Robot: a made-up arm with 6 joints. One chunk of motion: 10 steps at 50 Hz.
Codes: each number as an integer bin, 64 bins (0 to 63) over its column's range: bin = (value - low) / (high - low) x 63, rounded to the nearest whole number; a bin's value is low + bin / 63 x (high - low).
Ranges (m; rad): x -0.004..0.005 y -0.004..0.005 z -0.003..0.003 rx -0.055..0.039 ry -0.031..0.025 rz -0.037..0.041
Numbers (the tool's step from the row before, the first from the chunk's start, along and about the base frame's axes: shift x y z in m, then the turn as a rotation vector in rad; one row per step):
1: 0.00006 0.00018 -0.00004 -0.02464 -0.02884 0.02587
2: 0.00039 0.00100 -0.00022 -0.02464 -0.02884 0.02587
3: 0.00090 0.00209 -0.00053 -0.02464 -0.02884 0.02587
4: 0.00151 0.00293 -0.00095 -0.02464 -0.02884 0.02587
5: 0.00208 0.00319 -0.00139 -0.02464 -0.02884 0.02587
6: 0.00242 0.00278 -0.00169 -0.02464 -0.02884 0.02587
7: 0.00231 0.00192 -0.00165 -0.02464 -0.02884 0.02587
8: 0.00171 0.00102 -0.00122 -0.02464 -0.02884 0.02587
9: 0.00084 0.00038 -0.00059 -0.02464 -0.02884 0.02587
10: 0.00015 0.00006 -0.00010 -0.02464 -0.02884 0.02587
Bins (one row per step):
1: 28 29 31 20 2 51
2: 31 35 29 20 2 51
3: 34 43 26 20 2 51
4: 39 49 22 20 2 51
5: 43 50 17 20 2 51
6: 45 47 14 20 2 51
7: 44 41 14 20 2 51
8: 40 35 19 20 2 51
9: 34 31 25 20 2 51
10: 29 28 30 20 2 51

